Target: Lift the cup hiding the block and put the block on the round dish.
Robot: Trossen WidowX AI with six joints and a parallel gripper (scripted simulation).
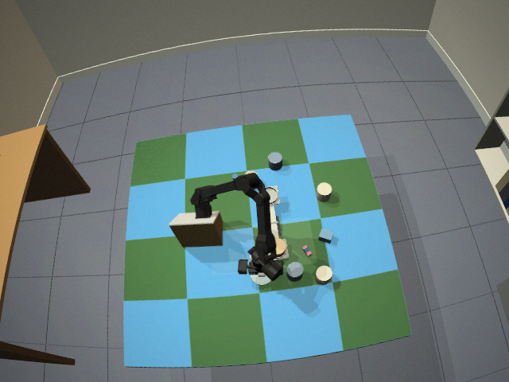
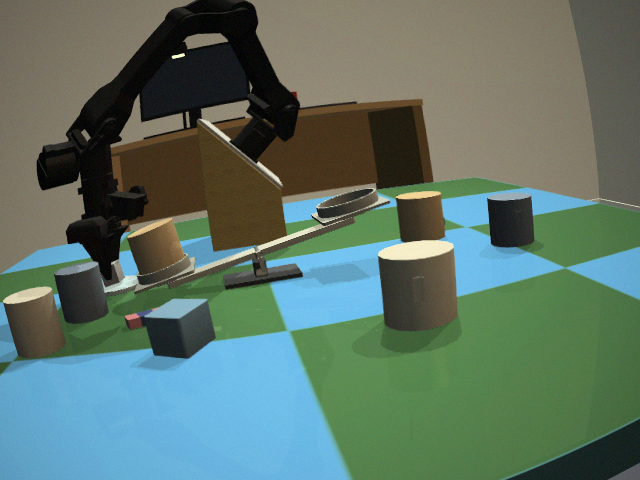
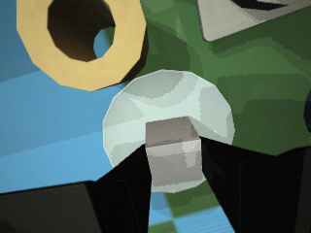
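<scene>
Right now my gripper tip is 1 cm below the grey block. Also, from my gripper tip: pale round dish: 1 cm below; then pink-and-blue piece: 21 cm ahead, 10 cm to the left, 1 cm below; then blue-grey cube: 30 cm ahead, 16 cm to the left.
</scene>
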